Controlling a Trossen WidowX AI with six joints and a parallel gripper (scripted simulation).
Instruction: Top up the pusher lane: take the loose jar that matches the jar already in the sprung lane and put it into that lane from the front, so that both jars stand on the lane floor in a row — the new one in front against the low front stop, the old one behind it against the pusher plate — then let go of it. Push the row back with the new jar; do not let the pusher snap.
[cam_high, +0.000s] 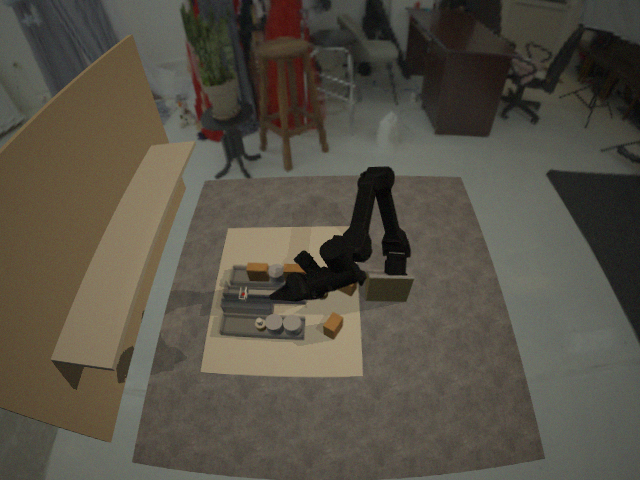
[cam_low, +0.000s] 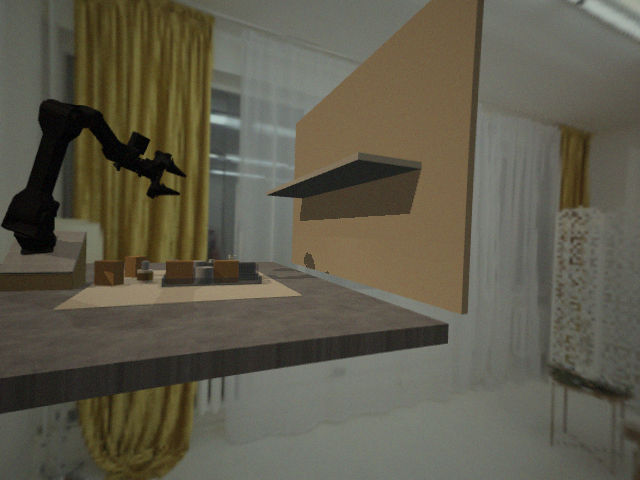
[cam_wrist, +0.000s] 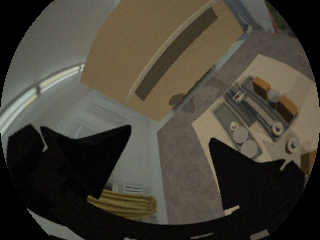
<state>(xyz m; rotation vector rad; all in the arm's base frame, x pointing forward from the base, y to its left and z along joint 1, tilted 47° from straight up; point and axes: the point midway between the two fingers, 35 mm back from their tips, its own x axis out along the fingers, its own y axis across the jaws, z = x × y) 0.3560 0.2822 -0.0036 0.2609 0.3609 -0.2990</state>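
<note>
The beige mat is 30 mm ahead of my gripper tip, 220 mm to the right of it and 340 mm below it. From my gripper tip the other things lie so: small pale jar: 100 mm ahead, 80 mm to the right, 310 mm below; wall shelf: 480 mm ahead, 240 mm to the right, 30 mm above; grey lane rack: 120 mm ahead, 180 mm to the right, 320 mm below.
</note>
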